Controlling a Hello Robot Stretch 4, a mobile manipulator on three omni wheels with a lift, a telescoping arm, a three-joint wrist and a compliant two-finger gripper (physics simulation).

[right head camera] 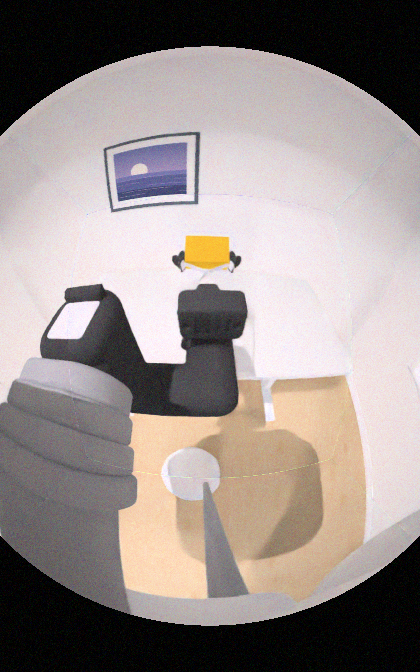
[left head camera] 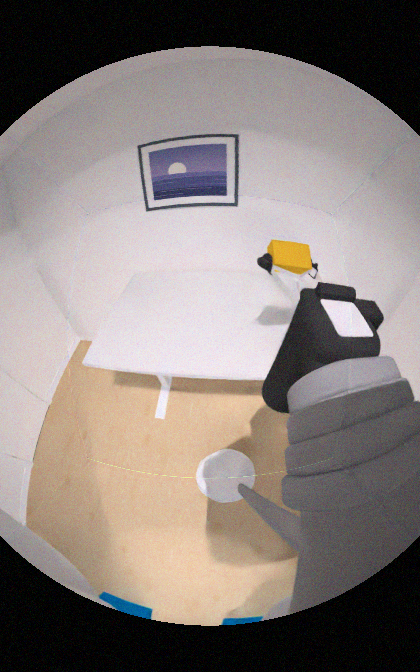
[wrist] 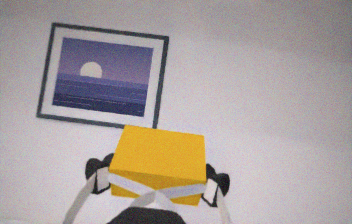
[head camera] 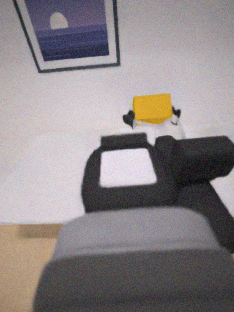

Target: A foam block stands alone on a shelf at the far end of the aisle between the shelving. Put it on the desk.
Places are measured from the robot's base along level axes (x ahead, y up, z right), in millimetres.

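Pixels of known places: gripper, between the fingertips: (wrist: 159, 171) (head camera: 150, 112).
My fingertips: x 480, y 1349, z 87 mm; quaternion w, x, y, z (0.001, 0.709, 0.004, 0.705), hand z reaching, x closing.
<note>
Behind a point stands the place of what it marks.
A yellow foam block (head camera: 152, 107) {x 450, y 1375, z 85 mm} (left head camera: 290, 256) (right head camera: 207, 249) (wrist: 159, 152) {x 449, y 1375, z 85 mm} is held up in front of the back wall, above the desk. My gripper (head camera: 152, 117) {x 480, y 1349, z 87 mm} (left head camera: 288, 265) (right head camera: 206, 260) (wrist: 159, 171) {x 480, y 1349, z 87 mm} is shut on the block, with one dark fingertip pressed on each side. The white desk (head camera: 40, 175) {x 700, y 923, z -476 mm} (left head camera: 185, 320) (right head camera: 300, 325) stands against the back wall. The arm and wrist hide part of its top. In the left head view a shadow falls on the desk top beneath the gripper. Whether the block's underside touches anything is not visible in the wrist view.
A framed seascape picture (head camera: 72, 30) {x 1208, y 1558, z -219 mm} (left head camera: 189, 172) (right head camera: 152, 171) (wrist: 102, 77) {x 1209, y 1576, z -233 mm} hangs on the back wall, left of the block. A round white object (left head camera: 225, 476) (right head camera: 191, 474) is below the arm, in front of the desk. White walls rise on both sides.
</note>
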